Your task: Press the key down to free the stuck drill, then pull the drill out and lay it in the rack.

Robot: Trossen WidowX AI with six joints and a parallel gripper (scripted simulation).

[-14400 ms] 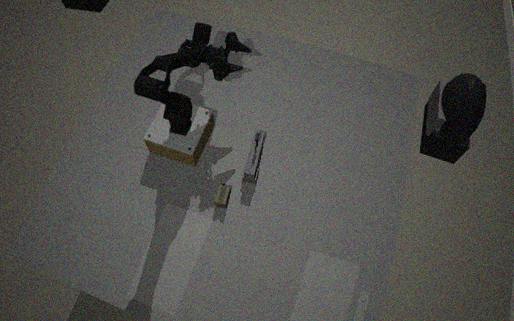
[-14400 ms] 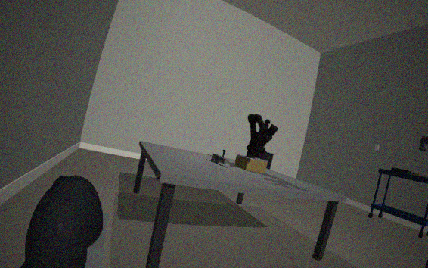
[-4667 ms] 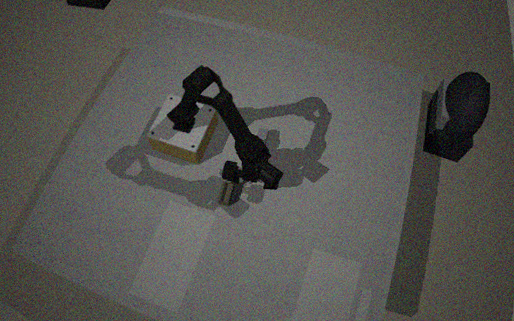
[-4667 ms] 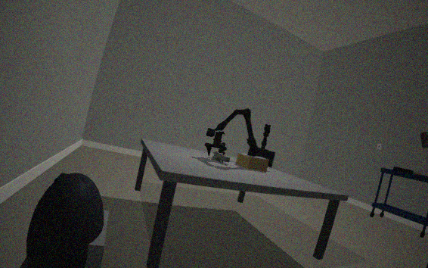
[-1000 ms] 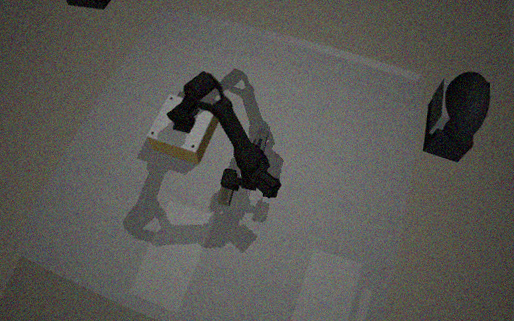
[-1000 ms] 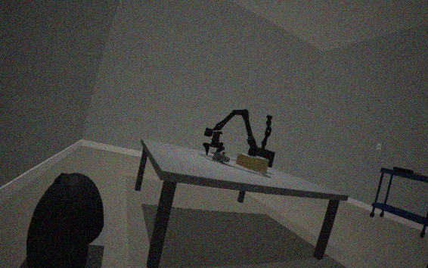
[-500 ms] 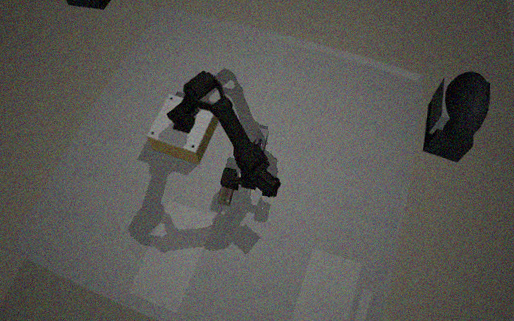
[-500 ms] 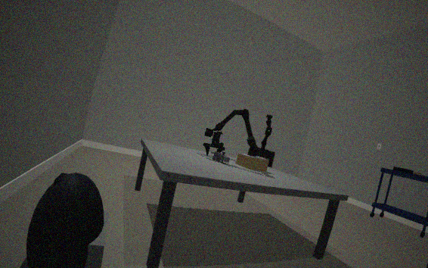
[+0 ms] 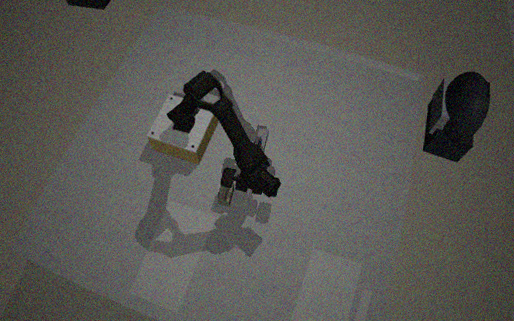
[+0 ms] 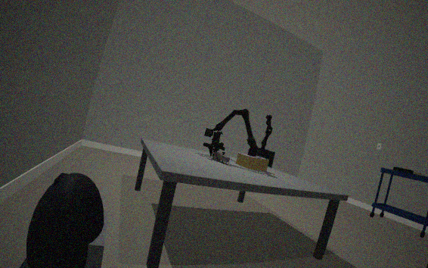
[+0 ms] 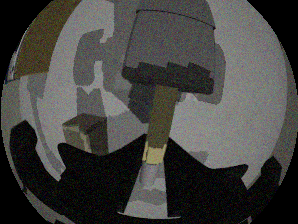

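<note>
My gripper tip is 4 cm to the right of the drill, 3 cm below it and 1 cm past it. From my gripper tip the other things lie so: rack 8 cm behind, 3 cm to the right; then grey fixture 14 cm to the left, 2 cm above, 1 cm behind.
</note>
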